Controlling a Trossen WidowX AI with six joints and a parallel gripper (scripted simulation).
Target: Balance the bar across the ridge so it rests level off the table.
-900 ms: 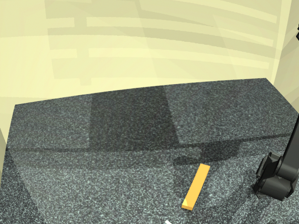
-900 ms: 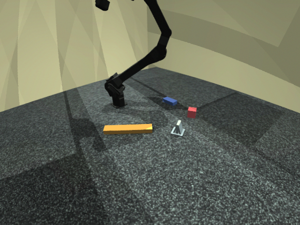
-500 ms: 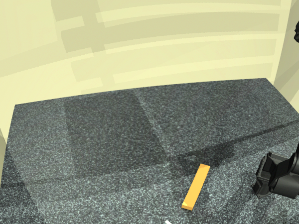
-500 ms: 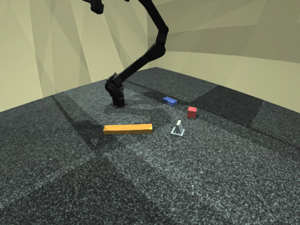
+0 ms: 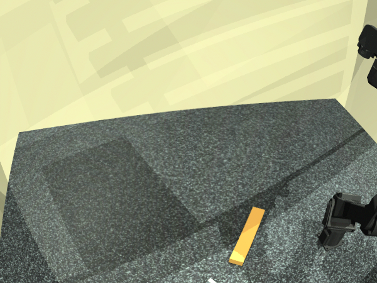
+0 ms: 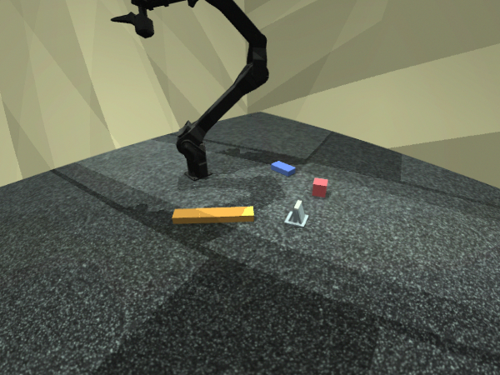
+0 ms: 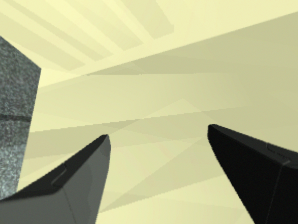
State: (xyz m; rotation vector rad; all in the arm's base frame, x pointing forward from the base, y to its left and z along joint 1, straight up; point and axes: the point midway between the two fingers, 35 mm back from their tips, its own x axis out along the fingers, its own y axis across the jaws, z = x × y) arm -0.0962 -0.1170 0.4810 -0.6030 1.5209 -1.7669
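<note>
Right now the orange bar is 47 cm below my gripper tip, 33 cm ahead of it and 6 cm to the left of it. Round my gripper tip: blue block 47 cm below, 34 cm to the left, 27 cm ahead; then red cube 46 cm below, 42 cm ahead, 32 cm to the left.
</note>
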